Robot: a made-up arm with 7 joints. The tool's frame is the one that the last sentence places. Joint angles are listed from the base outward.
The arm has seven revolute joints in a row. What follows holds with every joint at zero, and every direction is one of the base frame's.
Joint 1 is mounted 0.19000 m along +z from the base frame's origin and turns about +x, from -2.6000 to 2.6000 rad.
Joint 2 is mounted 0.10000 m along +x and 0.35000 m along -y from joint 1 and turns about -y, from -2.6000 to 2.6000 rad.
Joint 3 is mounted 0.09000 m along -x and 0.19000 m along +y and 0.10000 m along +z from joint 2 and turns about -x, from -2.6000 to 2.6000 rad.
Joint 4 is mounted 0.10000 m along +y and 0.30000 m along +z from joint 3 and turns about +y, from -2.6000 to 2.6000 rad.
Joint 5 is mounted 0.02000 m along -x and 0.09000 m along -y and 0.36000 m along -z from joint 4 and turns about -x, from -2.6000 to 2.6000 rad.
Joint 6 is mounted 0.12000 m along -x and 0.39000 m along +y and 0.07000 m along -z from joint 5 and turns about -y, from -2.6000 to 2.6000 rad.
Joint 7 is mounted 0.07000 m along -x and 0.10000 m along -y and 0.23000 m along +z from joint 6 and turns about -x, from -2.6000 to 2.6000 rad.
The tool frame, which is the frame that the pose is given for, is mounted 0.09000 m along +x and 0.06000 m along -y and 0.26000 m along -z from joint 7; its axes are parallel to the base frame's.
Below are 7 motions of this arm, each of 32 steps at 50 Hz.
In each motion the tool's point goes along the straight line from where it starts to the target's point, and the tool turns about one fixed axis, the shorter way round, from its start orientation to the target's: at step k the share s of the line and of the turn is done. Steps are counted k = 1, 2, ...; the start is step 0. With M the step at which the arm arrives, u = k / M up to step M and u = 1 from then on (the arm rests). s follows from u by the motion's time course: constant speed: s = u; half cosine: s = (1 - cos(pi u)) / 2; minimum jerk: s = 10 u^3 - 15 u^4 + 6 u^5.
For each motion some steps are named. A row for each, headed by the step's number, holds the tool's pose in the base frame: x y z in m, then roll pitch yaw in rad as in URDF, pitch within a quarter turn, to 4 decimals.
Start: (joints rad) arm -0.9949 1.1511 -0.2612 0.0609 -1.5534 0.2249 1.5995
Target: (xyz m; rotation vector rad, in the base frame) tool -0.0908 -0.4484 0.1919 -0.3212 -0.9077 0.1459
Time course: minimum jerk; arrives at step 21
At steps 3, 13, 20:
3: -0.0517 -0.4143 0.3510 -0.9787 -0.6845 0.8673
13: -0.0794 -0.4385 0.2383 -0.6778 -0.8157 0.5549
20: -0.0908 -0.4484 0.1921 -0.5290 -0.8468 0.4016

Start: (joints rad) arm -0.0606 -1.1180 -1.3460 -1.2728 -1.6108 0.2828 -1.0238
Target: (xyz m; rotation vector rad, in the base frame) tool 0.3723 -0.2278 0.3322 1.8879 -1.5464 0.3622
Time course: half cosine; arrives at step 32
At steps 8, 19, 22, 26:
8: 0.1708 -0.3254 0.4767 2.9910 0.1061 -1.4788
19: 0.2885 -0.2684 0.3923 2.8754 -0.3326 -1.3701
22: 0.3198 -0.2532 0.3698 2.8328 -0.4466 -1.3290
26: 0.3524 -0.2374 0.3465 2.7797 -0.5631 -1.2773

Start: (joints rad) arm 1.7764 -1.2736 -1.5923 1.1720 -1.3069 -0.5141 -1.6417
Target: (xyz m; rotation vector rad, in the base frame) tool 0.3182 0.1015 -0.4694 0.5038 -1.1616 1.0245
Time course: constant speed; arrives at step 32
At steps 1, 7, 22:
1: 0.2815 0.1414 -0.3612 1.2160 -1.0116 -0.1745
7: 0.2886 0.1337 -0.3821 1.0365 -1.1170 0.0029
22: 0.3064 0.1144 -0.4345 0.1702 -1.2485 0.8639

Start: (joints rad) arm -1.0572 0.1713 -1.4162 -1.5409 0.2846 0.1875 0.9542
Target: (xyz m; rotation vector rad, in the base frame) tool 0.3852 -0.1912 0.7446 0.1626 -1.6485 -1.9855
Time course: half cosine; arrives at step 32
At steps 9, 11, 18, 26, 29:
9: 0.3028 0.0069 0.5909 1.1532 -1.0307 -2.2872
11: 0.3110 -0.0128 0.6063 1.1977 -0.9554 -2.3462
18: 0.3446 -0.0936 0.6689 1.2913 -0.6389 -2.5034
26: 0.3767 -0.1708 0.7288 1.3180 -0.3314 -2.6013
29: 0.3830 -0.1860 0.7406 1.3193 -0.2705 -2.6184

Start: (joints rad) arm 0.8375 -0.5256 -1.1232 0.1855 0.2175 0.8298 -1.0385
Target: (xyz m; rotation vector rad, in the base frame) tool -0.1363 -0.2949 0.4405 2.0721 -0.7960 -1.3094
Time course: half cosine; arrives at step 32
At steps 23, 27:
23: -0.1039 -0.2965 0.4893 2.1686 0.6181 -0.9549
27: -0.1258 -0.2954 0.4563 2.0847 0.6275 -1.0706

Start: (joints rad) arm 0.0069 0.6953 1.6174 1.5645 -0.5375 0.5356 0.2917
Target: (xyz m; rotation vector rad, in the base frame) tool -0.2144 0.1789 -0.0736 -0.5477 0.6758 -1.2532
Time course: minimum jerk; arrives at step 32
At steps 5, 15, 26, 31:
5: -0.1644 0.2513 -0.1506 -0.6907 -0.5140 -1.3967
15: -0.1856 0.2206 -0.1179 -0.7376 -0.2272 -1.3888
26: -0.2119 0.1825 -0.0775 -0.7918 0.1277 -1.3975
31: -0.2144 0.1789 -0.0736 -0.7972 0.1615 -1.3994

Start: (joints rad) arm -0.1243 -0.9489 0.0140 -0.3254 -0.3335 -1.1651 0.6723
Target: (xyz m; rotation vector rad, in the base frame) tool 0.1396 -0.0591 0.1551 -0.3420 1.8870 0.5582
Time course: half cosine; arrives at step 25
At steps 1, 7, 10, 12, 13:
1: 0.0826 -0.0500 0.2252 1.9030 1.3112 2.4077
7: 0.0928 -0.0517 0.2127 2.0493 1.2996 2.5625
10: 0.1022 -0.0532 0.2012 2.1714 1.2839 2.6925
12: 0.1092 -0.0543 0.1925 2.2535 1.2695 2.7805
13: 0.1128 -0.0548 0.1881 2.2921 1.2614 2.8222

